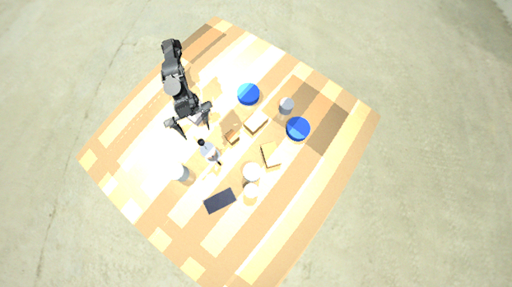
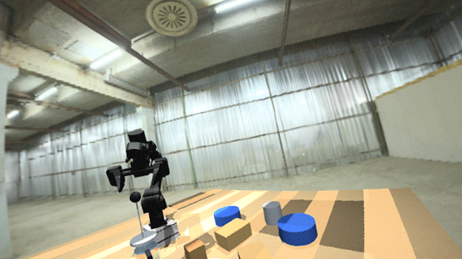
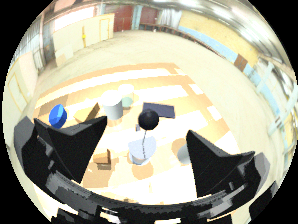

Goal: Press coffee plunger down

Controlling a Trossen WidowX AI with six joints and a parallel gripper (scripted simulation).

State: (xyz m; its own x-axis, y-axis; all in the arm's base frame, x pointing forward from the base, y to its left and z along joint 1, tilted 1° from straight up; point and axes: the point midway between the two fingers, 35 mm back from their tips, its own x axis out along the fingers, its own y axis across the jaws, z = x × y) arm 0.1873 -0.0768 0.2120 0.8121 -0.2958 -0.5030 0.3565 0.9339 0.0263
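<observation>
Now: gripper tip 14 cm above the coffee press, 4 cm short of it and 1 cm to the left of it. The rest, counted from my gripper tip: orange cube 24 cm below, 12 cm to the left, 3 cm ahead; then dark flat slab 26 cm below, 20 cm ahead, 13 cm to the right; then grey cylinder 43 cm to the left, 23 cm below, 11 cm ahead.
</observation>
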